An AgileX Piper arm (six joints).
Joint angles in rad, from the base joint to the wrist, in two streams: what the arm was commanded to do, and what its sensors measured. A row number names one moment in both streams.
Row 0, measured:
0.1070 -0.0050 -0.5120 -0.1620 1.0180 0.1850
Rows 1 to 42, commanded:
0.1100 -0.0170 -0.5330 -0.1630 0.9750 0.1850
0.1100 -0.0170 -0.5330 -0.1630 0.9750 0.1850
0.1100 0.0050 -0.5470 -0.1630 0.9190 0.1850
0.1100 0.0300 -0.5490 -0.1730 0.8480 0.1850
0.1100 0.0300 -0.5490 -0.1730 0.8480 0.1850
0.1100 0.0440 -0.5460 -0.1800 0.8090 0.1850
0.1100 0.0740 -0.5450 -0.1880 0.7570 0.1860
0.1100 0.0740 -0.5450 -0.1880 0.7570 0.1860
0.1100 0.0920 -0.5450 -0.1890 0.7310 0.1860
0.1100 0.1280 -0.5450 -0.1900 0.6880 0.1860
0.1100 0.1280 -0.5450 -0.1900 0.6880 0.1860
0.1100 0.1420 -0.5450 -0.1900 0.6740 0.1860
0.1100 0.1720 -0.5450 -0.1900 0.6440 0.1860
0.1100 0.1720 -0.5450 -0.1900 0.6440 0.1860
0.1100 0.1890 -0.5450 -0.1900 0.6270 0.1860
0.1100 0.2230 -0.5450 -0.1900 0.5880 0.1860
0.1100 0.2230 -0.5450 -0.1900 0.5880 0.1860
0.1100 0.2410 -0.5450 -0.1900 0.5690 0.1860
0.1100 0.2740 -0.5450 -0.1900 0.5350 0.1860
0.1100 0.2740 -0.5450 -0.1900 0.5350 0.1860
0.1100 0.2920 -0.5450 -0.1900 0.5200 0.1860
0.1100 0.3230 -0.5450 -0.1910 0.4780 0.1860
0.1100 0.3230 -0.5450 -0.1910 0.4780 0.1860
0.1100 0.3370 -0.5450 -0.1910 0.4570 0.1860
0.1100 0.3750 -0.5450 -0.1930 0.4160 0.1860
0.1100 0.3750 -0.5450 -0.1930 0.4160 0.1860
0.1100 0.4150 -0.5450 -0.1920 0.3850 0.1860
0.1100 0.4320 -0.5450 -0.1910 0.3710 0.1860
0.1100 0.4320 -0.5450 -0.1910 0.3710 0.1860
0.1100 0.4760 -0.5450 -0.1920 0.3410 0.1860
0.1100 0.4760 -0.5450 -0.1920 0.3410 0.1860
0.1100 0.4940 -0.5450 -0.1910 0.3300 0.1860
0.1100 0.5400 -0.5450 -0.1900 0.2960 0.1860
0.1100 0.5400 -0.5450 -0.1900 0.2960 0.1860
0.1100 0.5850 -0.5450 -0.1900 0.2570 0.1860
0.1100 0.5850 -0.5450 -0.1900 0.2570 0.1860
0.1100 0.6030 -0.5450 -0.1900 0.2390 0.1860
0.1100 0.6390 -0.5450 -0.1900 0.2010 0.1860
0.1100 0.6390 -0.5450 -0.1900 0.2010 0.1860
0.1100 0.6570 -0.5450 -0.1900 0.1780 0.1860
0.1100 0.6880 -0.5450 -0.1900 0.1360 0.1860
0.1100 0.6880 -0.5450 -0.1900 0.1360 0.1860
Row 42, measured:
0.1070 0.6510 -0.5380 -0.1830 0.2080 0.1860
